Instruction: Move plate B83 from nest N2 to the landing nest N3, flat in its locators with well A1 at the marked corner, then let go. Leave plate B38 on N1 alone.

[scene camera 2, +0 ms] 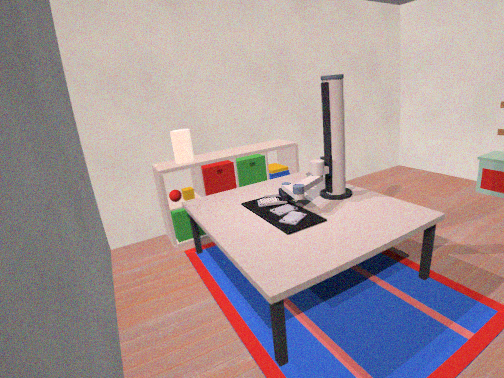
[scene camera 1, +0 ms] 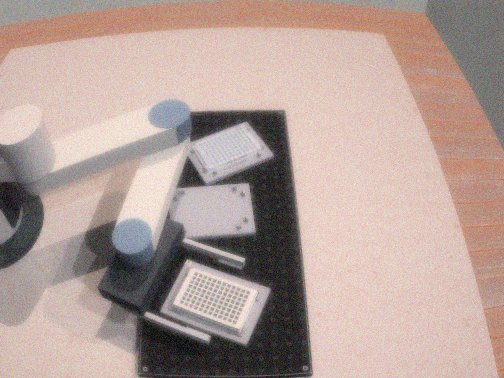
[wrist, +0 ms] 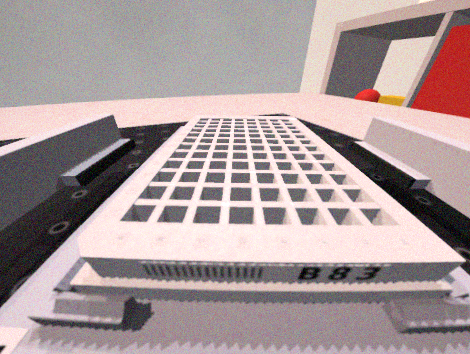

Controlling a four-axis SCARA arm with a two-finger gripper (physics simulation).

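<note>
Plate B83 [scene camera 1: 215, 297] [scene camera 2: 270, 201] [wrist: 240, 242], white with a grid of wells, lies on its pale nest [scene camera 1: 260, 303] [wrist: 260, 320]. Its barcode and B83 print face the wrist camera. My gripper [scene camera 1: 226, 301] [wrist: 243, 131] is open, one finger along each long side of the plate with a gap on both sides. How high the pads are against the plate's sides is hard to tell. The bare landing nest [scene camera 1: 215, 210] [scene camera 2: 283, 210] is in the middle, partly behind my arm. Plate B38 [scene camera 1: 227, 145] sits on the far nest [scene camera 1: 266, 153]. Nest names are not readable.
The nests stand on a black perforated board [scene camera 1: 280, 250] [scene camera 2: 305, 226] on the pale table [scene camera 1: 370, 200] [scene camera 2: 250, 255]. The arm's blue-capped joint [scene camera 1: 132, 237] and dark gripper body [scene camera 1: 142, 280] are left of the plate. A shelf [scene camera 2: 227, 151] stands behind the table.
</note>
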